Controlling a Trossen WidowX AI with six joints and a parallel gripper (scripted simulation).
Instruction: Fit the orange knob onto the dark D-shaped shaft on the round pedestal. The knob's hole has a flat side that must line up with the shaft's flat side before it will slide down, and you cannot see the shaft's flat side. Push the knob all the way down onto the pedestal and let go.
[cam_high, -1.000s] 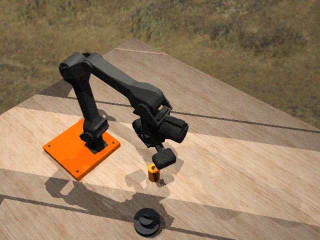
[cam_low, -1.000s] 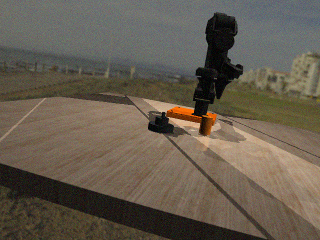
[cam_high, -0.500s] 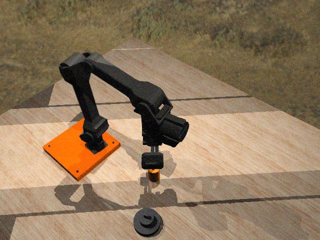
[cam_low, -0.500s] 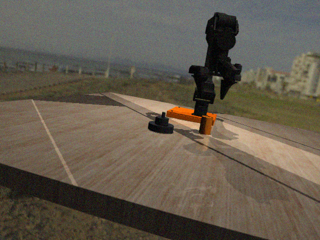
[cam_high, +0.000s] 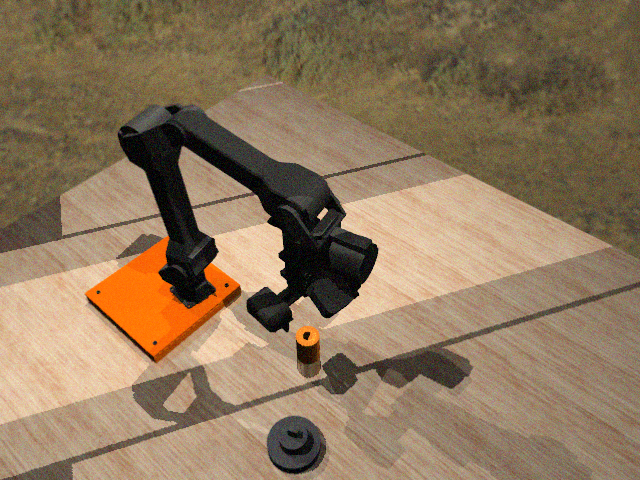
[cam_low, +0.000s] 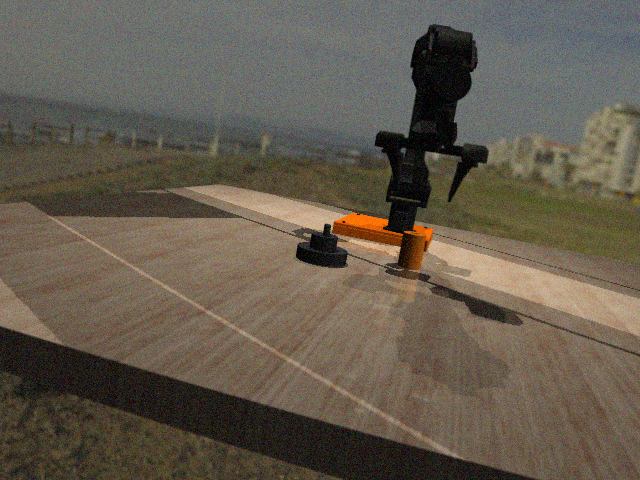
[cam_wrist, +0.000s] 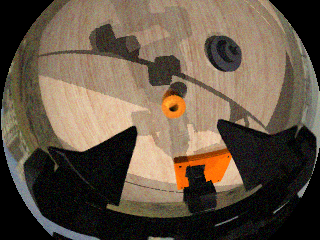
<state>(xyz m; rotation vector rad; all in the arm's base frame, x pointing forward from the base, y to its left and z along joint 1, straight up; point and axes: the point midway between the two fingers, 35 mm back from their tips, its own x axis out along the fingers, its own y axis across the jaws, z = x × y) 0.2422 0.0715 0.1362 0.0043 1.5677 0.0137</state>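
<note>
The orange knob is 90 mm below my gripper tip. The rest, counted from my gripper tip: dark round pedestal: 110 mm ahead, 130 mm to the right, 90 mm below.
</note>
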